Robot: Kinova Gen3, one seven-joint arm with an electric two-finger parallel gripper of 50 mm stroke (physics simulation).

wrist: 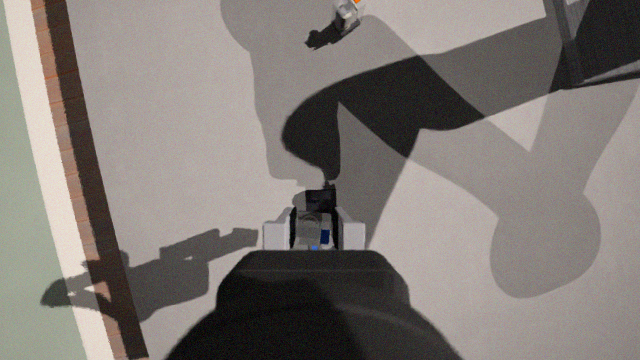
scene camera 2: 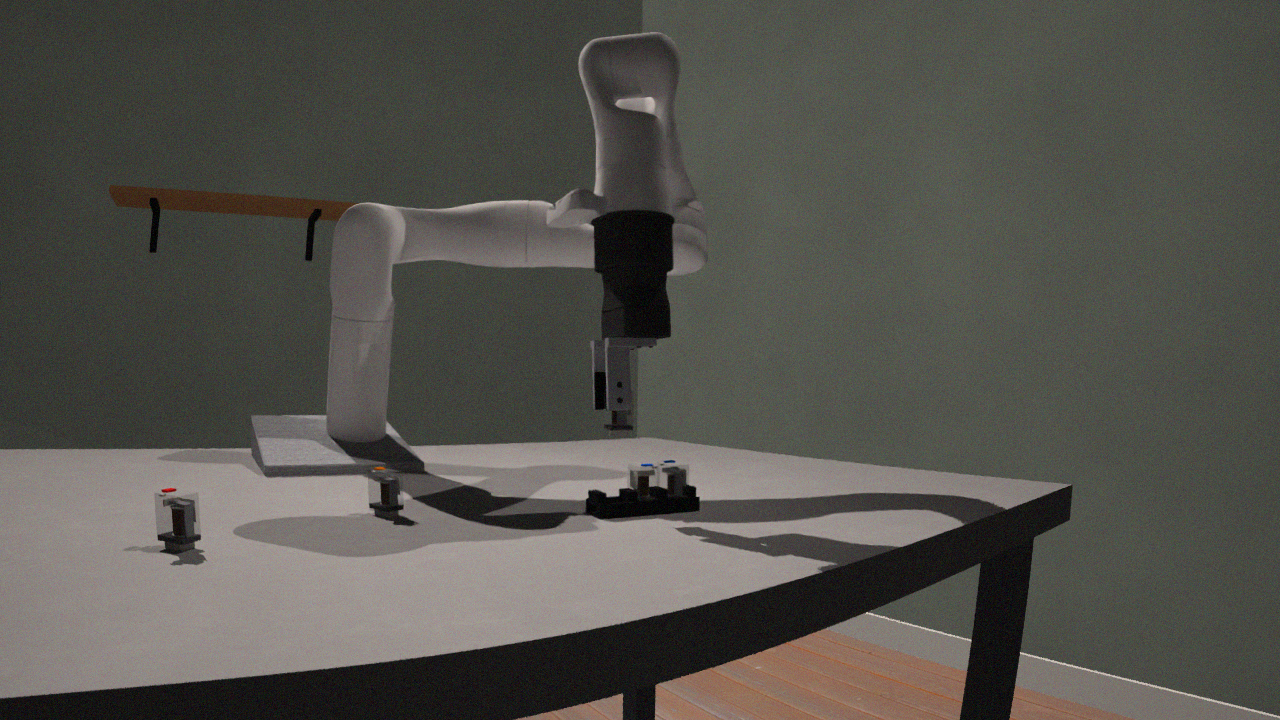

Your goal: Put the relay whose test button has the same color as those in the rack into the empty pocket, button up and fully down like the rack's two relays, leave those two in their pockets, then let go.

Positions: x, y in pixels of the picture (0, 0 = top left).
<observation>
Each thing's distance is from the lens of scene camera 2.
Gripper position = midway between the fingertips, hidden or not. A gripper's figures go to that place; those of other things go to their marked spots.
my gripper [scene camera 2: 611, 409]: 67 cm
blue-button relay [scene camera 2: 619, 422]: 66 cm
</observation>
